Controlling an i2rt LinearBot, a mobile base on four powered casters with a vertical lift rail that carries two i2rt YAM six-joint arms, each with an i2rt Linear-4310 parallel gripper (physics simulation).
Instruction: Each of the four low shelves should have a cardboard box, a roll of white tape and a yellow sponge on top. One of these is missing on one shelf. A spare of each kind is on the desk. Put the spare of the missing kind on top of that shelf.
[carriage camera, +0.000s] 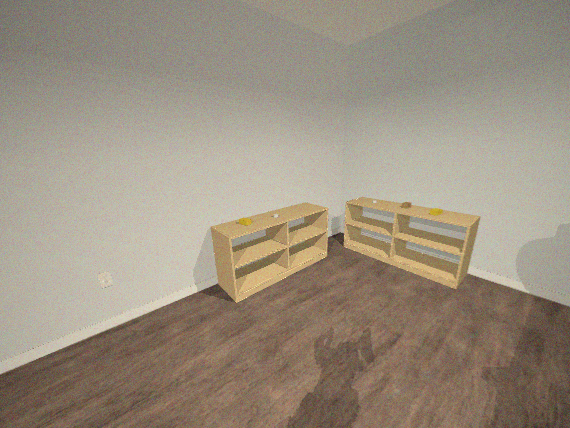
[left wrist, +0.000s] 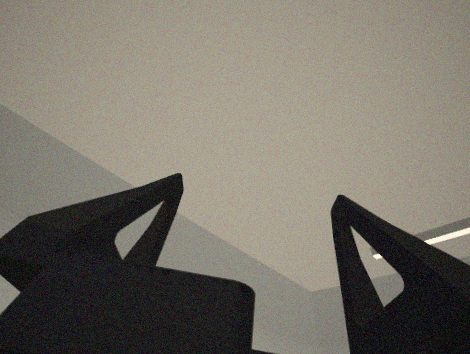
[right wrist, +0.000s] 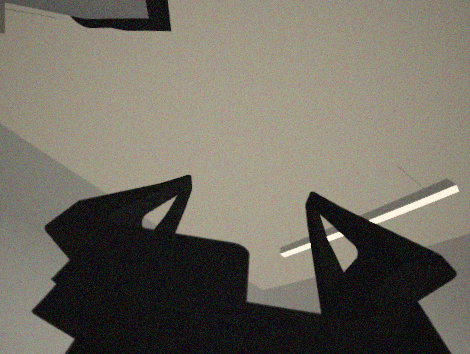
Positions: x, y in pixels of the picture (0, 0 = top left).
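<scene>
My left gripper: out of frame in the carriage camera view, out of frame in the right wrist view; visible in the left wrist view (256, 191). My right gripper: out of frame in the carriage camera view, out of frame in the left wrist view; visible in the right wrist view (248, 189).
</scene>
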